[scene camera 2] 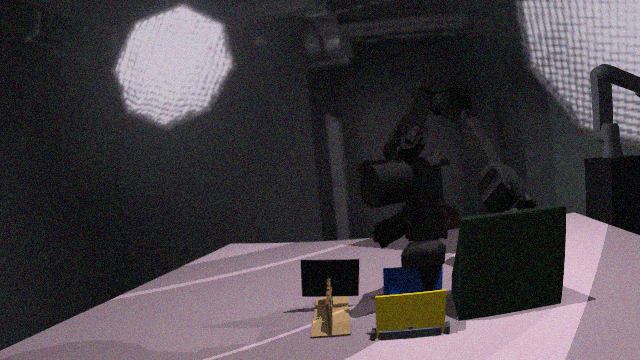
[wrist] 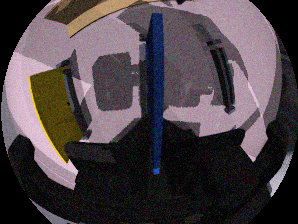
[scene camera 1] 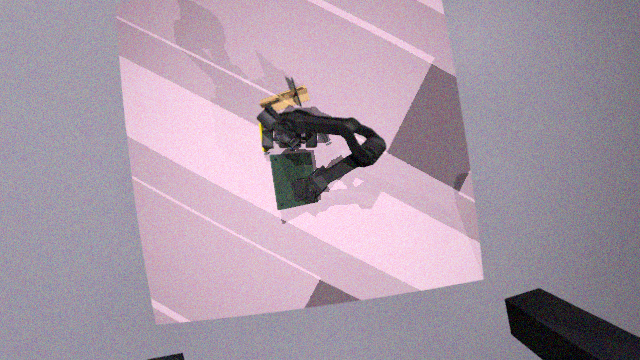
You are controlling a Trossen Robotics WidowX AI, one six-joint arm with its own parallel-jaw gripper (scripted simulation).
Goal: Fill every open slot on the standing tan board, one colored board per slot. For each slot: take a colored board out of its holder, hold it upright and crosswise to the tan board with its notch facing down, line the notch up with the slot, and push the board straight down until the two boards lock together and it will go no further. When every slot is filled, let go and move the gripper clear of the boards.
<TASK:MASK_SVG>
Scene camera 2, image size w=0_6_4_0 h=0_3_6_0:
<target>my gripper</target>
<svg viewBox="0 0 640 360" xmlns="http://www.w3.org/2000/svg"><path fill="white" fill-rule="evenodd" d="M443 196L425 200L408 199L408 201L405 201L405 206L402 207L402 212L388 220L383 219L380 223L376 223L372 231L373 241L375 243L379 242L381 248L389 246L391 242L404 235L408 241L414 241L405 247L401 255L401 264L403 268L419 268L425 292L432 291L440 267L445 264L446 245L439 240L439 238L447 239L448 235L447 225L444 223Z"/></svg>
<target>blue board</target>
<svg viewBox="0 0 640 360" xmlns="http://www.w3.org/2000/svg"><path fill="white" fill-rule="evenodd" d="M383 268L384 296L425 292L418 267ZM443 265L440 267L432 291L442 290Z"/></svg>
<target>yellow board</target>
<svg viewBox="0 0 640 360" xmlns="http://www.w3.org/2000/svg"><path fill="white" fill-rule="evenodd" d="M447 289L375 296L376 338L380 338L379 331L409 329L411 325L413 325L414 329L441 325L441 331L445 333Z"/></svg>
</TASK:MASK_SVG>
